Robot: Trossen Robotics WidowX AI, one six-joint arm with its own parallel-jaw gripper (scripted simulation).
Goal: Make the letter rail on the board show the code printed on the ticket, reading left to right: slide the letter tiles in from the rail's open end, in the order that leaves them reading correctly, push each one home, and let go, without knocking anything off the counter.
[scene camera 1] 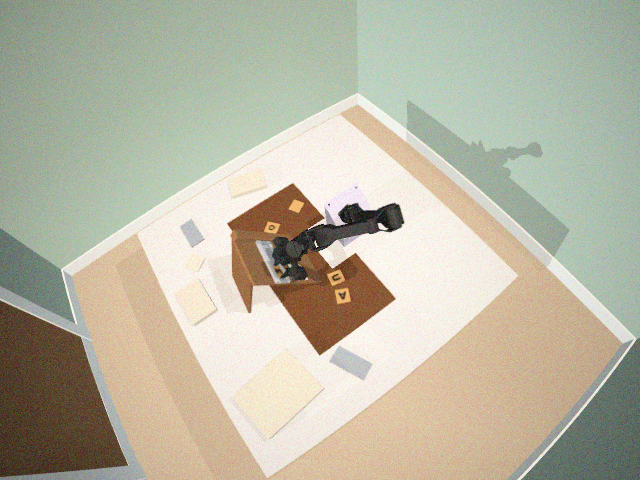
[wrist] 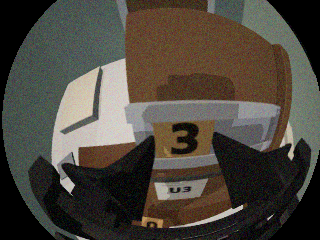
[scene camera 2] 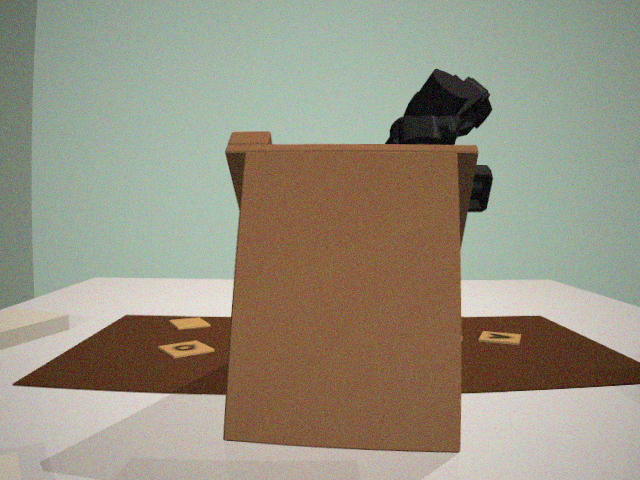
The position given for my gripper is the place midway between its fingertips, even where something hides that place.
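Note:
My gripper (scene camera 1: 278, 272) also appears in the wrist view (wrist: 184, 138). A brown board (scene camera 2: 346, 330) is visible, likewise in scene camera 1 (scene camera 1: 252, 261) and in the wrist view (wrist: 179, 67). A white ticket (wrist: 166, 191) is visible too; scene camera 2 does not show the ticket, hidden by the brown board.

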